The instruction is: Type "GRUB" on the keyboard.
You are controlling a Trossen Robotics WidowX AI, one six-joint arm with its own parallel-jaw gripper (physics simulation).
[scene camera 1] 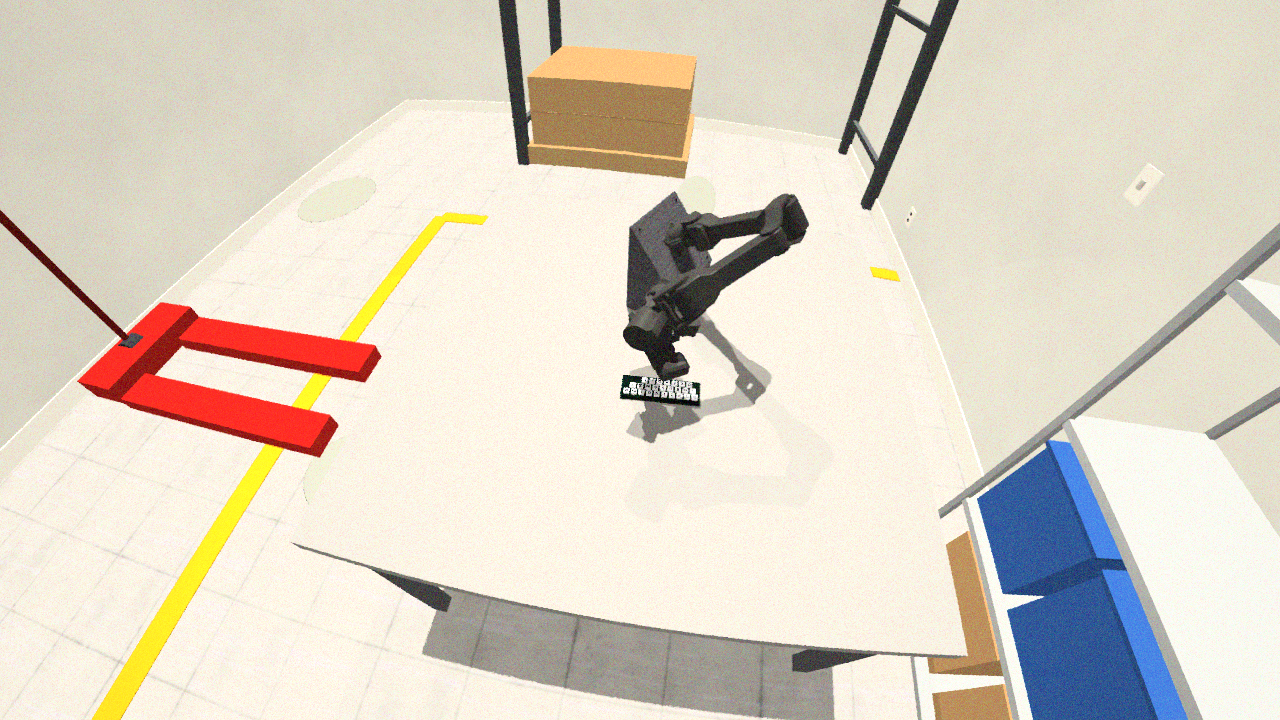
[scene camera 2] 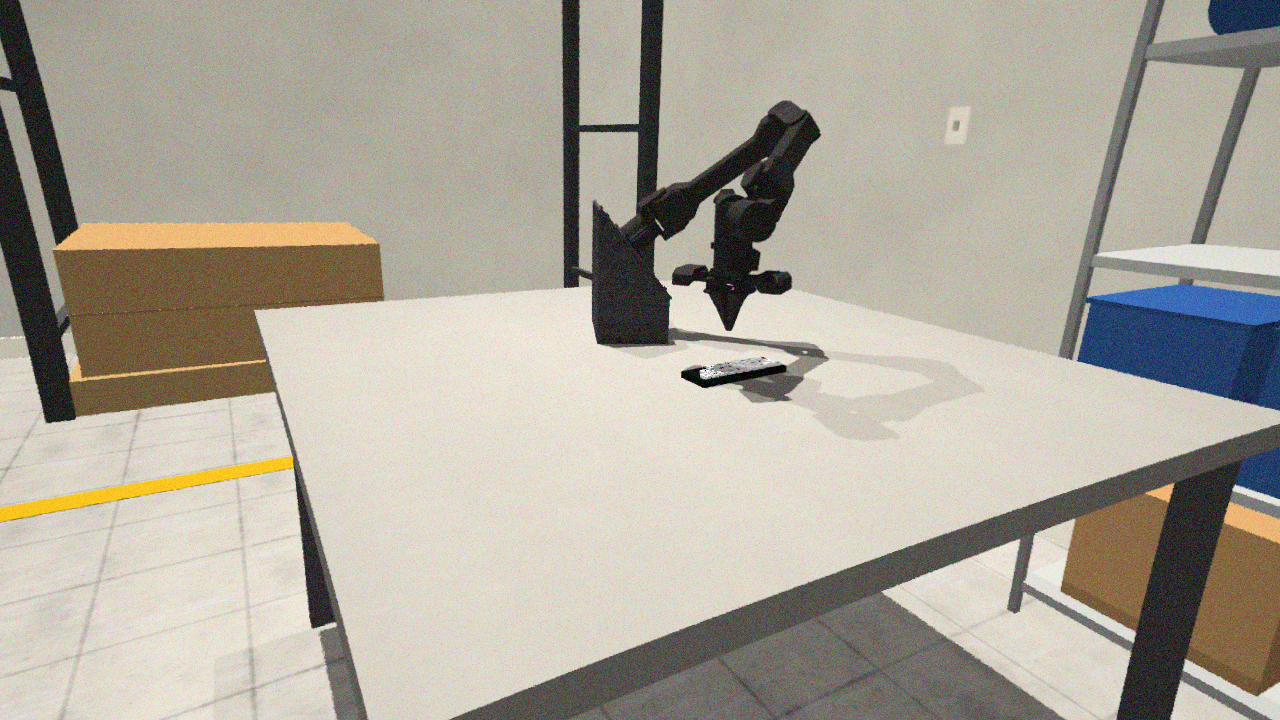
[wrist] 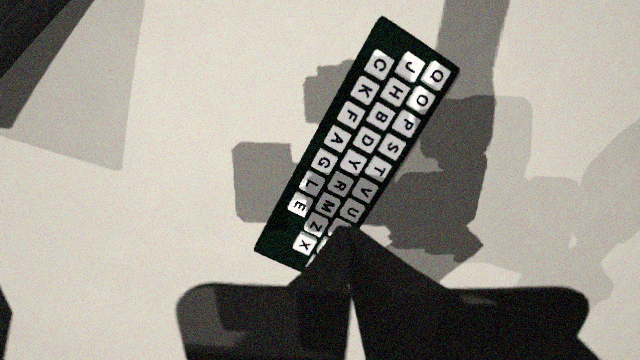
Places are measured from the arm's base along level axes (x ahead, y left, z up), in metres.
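Where they show: gripper, fingertip midpoint: (scene camera 1: 655, 368) (scene camera 2: 728, 330) (wrist: 345, 235); arm's base, origin of the base link: (scene camera 1: 674, 239) (scene camera 2: 627, 241).
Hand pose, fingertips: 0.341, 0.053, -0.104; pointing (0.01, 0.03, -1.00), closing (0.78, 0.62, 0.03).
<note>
Each offset is from my fingertips to the top centre of the thing, as dx, dy, dz. Level surfaces: height alone.
The keyboard {-0.001, +0.018, -0.063} (scene camera 1: 660, 392) (scene camera 2: 735, 371) (wrist: 367, 125) is a dark green board with white lettered keys, lying flat on the table {dz -0.079} (scene camera 1: 501, 501) (scene camera 2: 537, 465). In the wrist view it runs slantwise, with the G key {-0.017, +0.010, -0.063} (wrist: 324, 162) in one outer row, the R key {+0.002, +0.005, -0.063} (wrist: 339, 185) in the middle row, and the U key {+0.021, -0.004, -0.063} (wrist: 352, 211) and the B key {-0.009, +0.056, -0.063} (wrist: 381, 117) farther over. My gripper (scene camera 1: 669, 370) (scene camera 2: 729, 327) (wrist: 345, 235) is shut and empty, pointing down. Its tip is raised above the keyboard, apart from it. In the wrist view the fingers hide several keys at the near end, past U.
The arm's dark base (scene camera 1: 651, 255) (scene camera 2: 626, 295) stands on the table behind the keyboard. A red pallet fork (scene camera 1: 241, 394), stacked brown boxes (scene camera 1: 612, 107) (scene camera 2: 219, 277) and blue bins (scene camera 1: 1047, 519) (scene camera 2: 1163, 344) on a shelf stand around the table. The arm's shadow falls across the keyboard.
</note>
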